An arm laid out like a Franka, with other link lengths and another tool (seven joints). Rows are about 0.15 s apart.
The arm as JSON. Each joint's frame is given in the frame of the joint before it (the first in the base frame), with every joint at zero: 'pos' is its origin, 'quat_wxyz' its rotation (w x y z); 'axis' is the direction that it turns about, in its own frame. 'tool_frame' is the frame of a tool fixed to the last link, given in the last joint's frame.
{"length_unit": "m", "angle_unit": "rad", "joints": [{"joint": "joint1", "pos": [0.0, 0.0, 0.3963], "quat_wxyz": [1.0, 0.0, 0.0, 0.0], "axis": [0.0, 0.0, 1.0]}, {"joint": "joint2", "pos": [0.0, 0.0, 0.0], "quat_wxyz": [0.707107, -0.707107, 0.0, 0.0], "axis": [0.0, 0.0, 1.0]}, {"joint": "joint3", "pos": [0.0, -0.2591, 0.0], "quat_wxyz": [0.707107, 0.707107, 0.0, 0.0], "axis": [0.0, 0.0, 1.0]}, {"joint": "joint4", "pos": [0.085, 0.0, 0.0], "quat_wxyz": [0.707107, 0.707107, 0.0, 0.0], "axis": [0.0, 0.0, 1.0]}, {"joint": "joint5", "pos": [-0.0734, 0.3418, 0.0], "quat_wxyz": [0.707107, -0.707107, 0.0, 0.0], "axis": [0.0, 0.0, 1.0]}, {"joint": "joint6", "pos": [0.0, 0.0, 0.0], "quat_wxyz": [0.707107, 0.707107, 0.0, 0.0], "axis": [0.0, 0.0, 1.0]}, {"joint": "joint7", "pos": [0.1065, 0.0, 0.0], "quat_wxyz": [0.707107, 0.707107, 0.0, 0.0], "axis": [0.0, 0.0, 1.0]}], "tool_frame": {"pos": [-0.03, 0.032, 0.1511], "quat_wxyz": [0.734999, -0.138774, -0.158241, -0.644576]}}
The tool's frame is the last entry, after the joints.
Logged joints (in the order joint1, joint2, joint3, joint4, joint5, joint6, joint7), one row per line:
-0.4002 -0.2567 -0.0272 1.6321 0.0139 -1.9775 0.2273
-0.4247 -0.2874 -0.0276 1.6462 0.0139 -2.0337 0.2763
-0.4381 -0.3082 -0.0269 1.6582 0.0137 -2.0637 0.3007
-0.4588 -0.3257 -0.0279 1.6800 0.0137 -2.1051 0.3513
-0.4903 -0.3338 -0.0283 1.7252 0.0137 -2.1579 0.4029
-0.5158 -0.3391 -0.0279 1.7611 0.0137 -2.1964 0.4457
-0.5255 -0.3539 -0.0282 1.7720 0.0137 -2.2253 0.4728
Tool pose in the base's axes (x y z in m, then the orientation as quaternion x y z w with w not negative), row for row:
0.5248 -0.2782 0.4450 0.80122 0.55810 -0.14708 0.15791
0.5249 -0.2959 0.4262 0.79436 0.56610 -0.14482 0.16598
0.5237 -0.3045 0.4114 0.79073 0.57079 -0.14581 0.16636
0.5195 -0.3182 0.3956 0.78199 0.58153 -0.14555 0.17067
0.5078 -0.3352 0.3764 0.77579 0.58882 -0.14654 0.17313
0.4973 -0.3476 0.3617 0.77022 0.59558 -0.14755 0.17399
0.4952 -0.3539 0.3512 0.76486 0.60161 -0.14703 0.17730
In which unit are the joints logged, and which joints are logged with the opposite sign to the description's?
The joints are logged in radians. Opposite sign: joint2, joint4, joint6, joint7.
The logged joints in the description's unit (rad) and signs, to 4 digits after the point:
-0.4002 0.2567 -0.0272 -1.6321 0.0139 1.9775 -0.2273
-0.4247 0.2874 -0.0276 -1.6462 0.0139 2.0337 -0.2763
-0.4381 0.3082 -0.0269 -1.6582 0.0137 2.0637 -0.3007
-0.4588 0.3257 -0.0279 -1.6800 0.0137 2.1051 -0.3513
-0.4903 0.3338 -0.0283 -1.7252 0.0137 2.1579 -0.4029
-0.5158 0.3391 -0.0279 -1.7611 0.0137 2.1964 -0.4457
-0.5255 0.3539 -0.0282 -1.7720 0.0137 2.2253 -0.4728

